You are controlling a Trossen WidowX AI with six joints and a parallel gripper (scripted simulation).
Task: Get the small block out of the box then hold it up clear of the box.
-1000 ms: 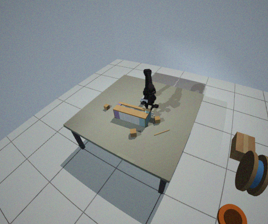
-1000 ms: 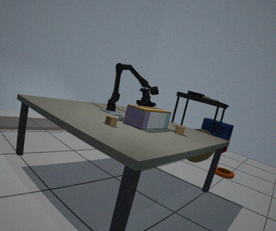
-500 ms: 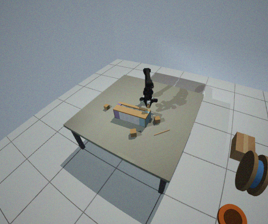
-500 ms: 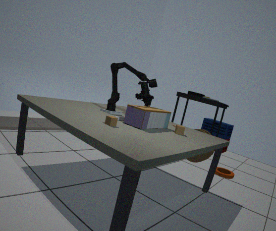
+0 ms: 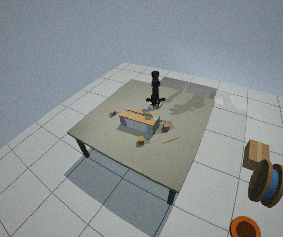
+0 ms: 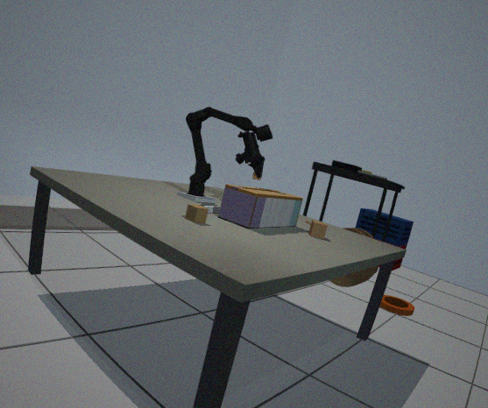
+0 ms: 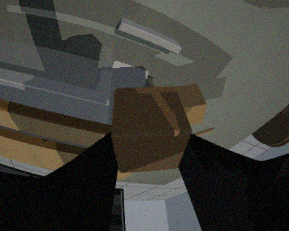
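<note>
The small tan block lies 1 cm behind my gripper tip and 1 cm above it. Round my gripper tip: thin wooden stick 23 cm ahead, 22 cm to the left, 16 cm below; then box 8 cm ahead, 13 cm to the right, 11 cm below.
</note>
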